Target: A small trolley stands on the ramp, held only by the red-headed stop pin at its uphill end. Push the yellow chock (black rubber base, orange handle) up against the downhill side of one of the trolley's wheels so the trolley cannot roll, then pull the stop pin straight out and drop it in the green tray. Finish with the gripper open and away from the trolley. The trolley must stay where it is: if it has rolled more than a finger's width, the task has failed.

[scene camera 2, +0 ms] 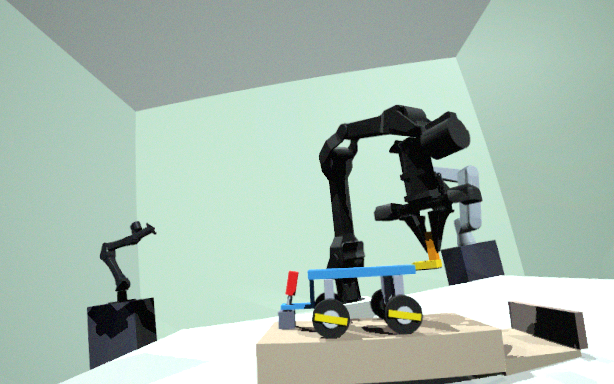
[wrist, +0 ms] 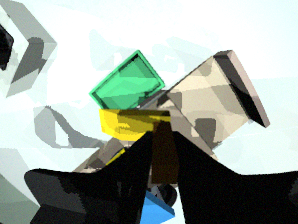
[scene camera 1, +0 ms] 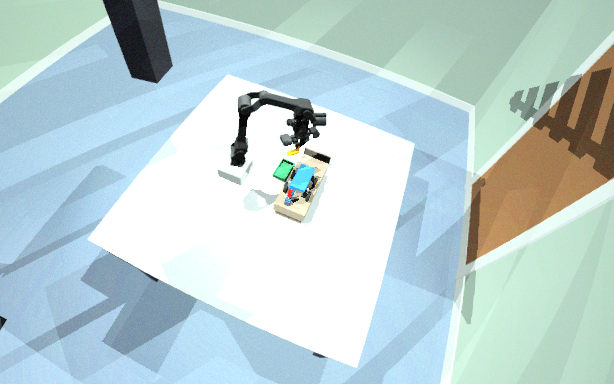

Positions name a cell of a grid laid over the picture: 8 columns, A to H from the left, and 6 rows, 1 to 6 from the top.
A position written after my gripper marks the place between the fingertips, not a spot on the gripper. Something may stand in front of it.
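Note:
There is a yellow chock in my gripper (scene camera 2: F4) (wrist: E4), and my gripper is holding it. I also see a dark end wall (scene camera 2: H6) (wrist: G2).

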